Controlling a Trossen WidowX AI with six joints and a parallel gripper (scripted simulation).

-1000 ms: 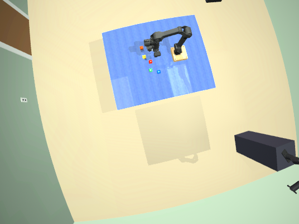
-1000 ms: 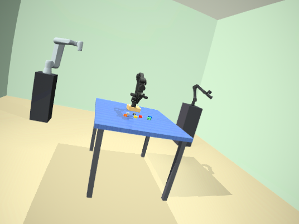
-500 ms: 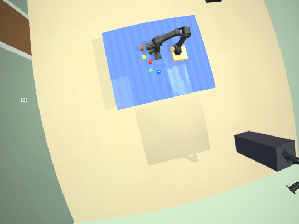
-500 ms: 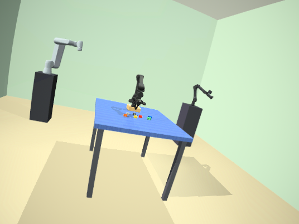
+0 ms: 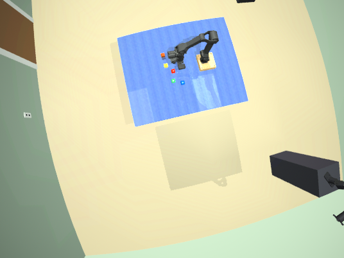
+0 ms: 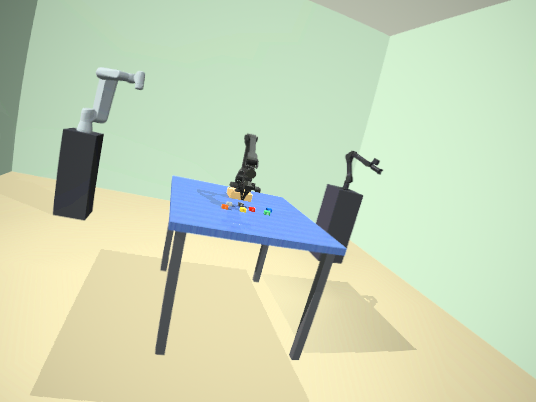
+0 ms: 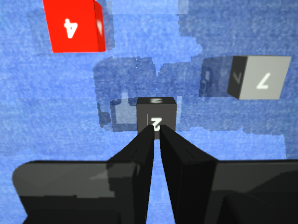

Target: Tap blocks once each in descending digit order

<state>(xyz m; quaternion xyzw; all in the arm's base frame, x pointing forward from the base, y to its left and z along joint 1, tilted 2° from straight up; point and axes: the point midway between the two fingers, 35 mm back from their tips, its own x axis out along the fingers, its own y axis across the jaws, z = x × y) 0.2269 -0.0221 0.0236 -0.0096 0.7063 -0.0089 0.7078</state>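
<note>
Now: gripper tip 3 cm above the dark grey block. Round my gripper tip: red block 7 cm ahead, 6 cm to the left, 3 cm below; green block 9 cm ahead, 15 cm to the left, 3 cm below; yellow block 12 cm ahead, 1 cm to the right, 3 cm below.
</note>
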